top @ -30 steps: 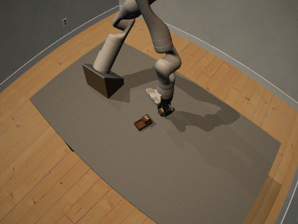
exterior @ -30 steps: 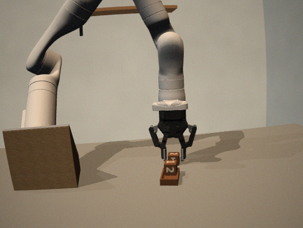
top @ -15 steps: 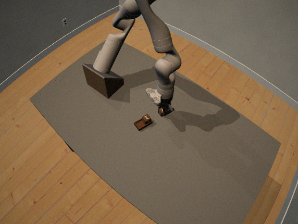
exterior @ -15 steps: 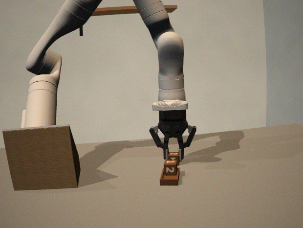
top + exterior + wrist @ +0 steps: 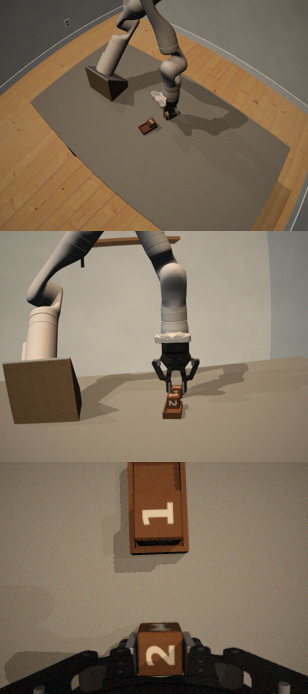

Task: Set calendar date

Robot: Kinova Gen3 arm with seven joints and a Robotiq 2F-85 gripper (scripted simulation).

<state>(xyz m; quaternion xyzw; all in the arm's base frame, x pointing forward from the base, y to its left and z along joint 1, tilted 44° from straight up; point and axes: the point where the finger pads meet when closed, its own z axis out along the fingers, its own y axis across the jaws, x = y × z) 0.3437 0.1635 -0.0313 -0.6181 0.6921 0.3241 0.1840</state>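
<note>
Now: the brown tray 20 mm behind my hand, 110 mm to the right of it and 20 mm below it. The rest, counted from my hand: brown cube 10 mm below.
</note>
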